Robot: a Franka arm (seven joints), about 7 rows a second.
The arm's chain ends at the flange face. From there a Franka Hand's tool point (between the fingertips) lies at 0.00 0.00 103.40 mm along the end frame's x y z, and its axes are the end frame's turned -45 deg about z.
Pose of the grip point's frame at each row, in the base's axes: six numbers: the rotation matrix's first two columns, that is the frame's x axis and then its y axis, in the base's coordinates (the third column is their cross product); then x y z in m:
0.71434, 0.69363, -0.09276, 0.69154, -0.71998, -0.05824, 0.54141, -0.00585, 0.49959
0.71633, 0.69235, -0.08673, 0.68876, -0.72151, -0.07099, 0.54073, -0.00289, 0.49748
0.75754, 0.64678, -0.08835, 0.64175, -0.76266, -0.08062, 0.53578, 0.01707, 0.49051
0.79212, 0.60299, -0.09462, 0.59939, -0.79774, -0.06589, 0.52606, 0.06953, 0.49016
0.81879, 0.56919, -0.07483, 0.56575, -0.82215, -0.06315, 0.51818, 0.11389, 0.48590
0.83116, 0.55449, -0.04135, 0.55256, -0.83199, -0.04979, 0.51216, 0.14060, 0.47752
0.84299, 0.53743, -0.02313, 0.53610, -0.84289, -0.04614, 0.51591, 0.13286, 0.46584
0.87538, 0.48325, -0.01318, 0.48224, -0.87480, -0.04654, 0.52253, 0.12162, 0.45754
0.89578, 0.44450, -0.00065, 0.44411, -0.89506, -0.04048, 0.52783, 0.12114, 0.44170
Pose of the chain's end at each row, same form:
0.99411, -0.01863, -0.10677, -0.01612, -0.99957, 0.02441, 0.55249, -0.00352, 0.60237
0.99355, -0.02062, -0.11152, -0.01949, -0.99975, 0.01113, 0.55228, -0.00197, 0.60023
0.98945, -0.08194, -0.11948, -0.08188, -0.99662, 0.00547, 0.54814, 0.01662, 0.59317
0.98395, -0.13771, -0.11350, -0.13628, -0.99047, 0.02032, 0.53797, 0.07000, 0.59287
0.97902, -0.17887, -0.09757, -0.17893, -0.98383, 0.00826, 0.52826, 0.11292, 0.58880
0.97844, -0.19622, -0.06445, -0.19700, -0.98039, -0.00597, 0.51857, 0.13868, 0.58070
0.97516, -0.21599, -0.04898, -0.21700, -0.97603, -0.01627, 0.52049, 0.13012, 0.56910
0.95998, -0.27687, -0.04223, -0.27799, -0.96029, -0.02359, 0.52605, 0.11806, 0.56082
0.94745, -0.31859, -0.02908, -0.31938, -0.94721, -0.02816, 0.52975, 0.11742, 0.54502

